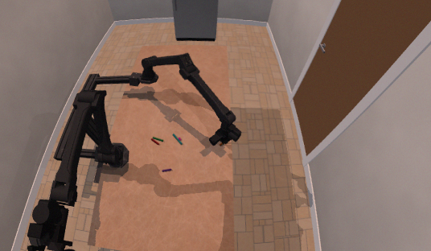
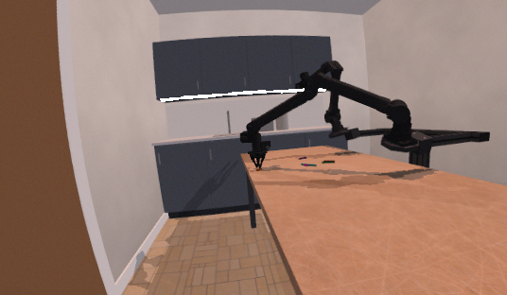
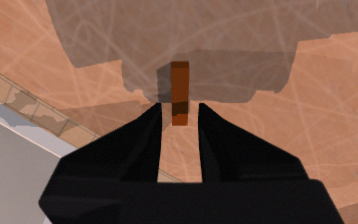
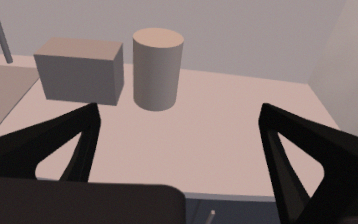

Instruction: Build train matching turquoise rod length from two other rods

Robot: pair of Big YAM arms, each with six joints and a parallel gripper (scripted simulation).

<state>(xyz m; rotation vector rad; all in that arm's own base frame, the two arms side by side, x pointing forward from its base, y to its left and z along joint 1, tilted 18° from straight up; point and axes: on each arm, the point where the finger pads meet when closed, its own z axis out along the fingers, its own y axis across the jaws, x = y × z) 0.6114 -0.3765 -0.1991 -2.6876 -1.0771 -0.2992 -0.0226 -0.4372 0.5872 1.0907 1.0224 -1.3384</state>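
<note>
Now: the orange rod 2 cm below my left hand. From my left hand the other things lie so: red rod: 46 cm behind, 6 cm to the right, 2 cm below; green rod: 44 cm behind, 4 cm to the right, 2 cm below; turquoise rod: 31 cm behind, 2 cm to the right, 2 cm below.
</note>
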